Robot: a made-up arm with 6 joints.
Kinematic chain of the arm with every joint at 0, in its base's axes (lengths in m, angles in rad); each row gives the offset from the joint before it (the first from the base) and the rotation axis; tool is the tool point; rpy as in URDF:
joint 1: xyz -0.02 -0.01 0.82 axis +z
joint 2: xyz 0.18 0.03 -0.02 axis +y
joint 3: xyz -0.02 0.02 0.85 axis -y
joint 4: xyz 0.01 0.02 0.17 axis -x
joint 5: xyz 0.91 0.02 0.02 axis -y
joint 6: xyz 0.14 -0.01 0 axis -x
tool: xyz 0 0 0.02 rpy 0.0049 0.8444 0.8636
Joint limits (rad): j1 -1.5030..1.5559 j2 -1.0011..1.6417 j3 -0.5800..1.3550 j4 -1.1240..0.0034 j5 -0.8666..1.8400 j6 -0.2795..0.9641
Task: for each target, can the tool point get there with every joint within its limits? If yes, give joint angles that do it. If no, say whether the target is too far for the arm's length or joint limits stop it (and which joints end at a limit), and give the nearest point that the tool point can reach.
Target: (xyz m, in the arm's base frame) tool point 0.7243 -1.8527 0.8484
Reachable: yes | joints -1.1878 1.2257 0.7024 -0.7015 0.7842 0.5865
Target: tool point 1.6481 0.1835 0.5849
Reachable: yes | joints 0.0584 0.9807 0.1094 -0.4354 -0.4172 0.4645
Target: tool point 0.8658 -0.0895 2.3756
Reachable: yes | joints -0.1969 -0.0587 0.5575 -0.2278 -0.4736 0.4956
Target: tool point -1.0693 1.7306 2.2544
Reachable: no: too far | nearest point -0.7610 1.2191 1.8618 | short by 0.715 m
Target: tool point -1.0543 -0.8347 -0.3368
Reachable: no: joint limits stop it (at a limit: joint 1, joint 2, joint 4, joint 6) | nearest point -0.0381 -0.8043 -0.1843 | short by 1.028 m
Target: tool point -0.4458 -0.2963 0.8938
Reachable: no: joint limits stop it (at a limit: joint 1, joint 3, joint 4, joint 5, joint 6) | nearest point -0.0274 -0.8344 1.5842 | short by 0.970 m
